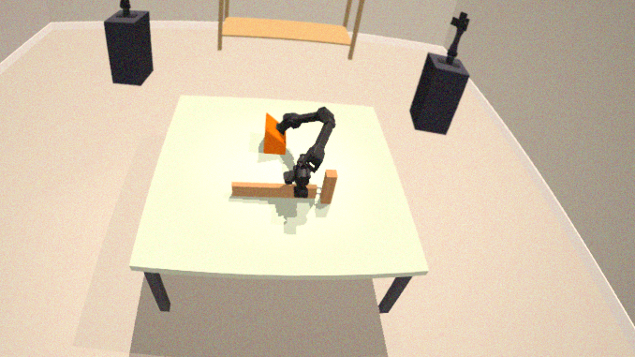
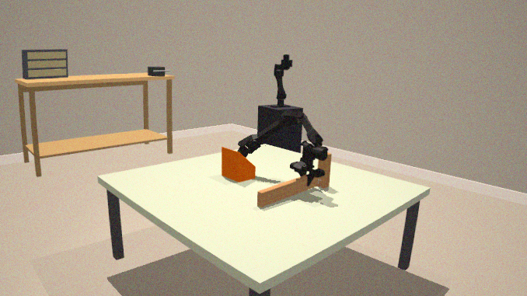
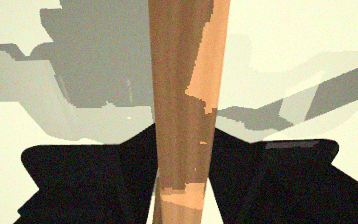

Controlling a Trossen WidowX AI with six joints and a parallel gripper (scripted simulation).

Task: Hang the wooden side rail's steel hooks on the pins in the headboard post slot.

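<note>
Now: gripper tip 13 cm to the right of the upright headboard post, 6 cm below it and 1 cm past it.
</note>
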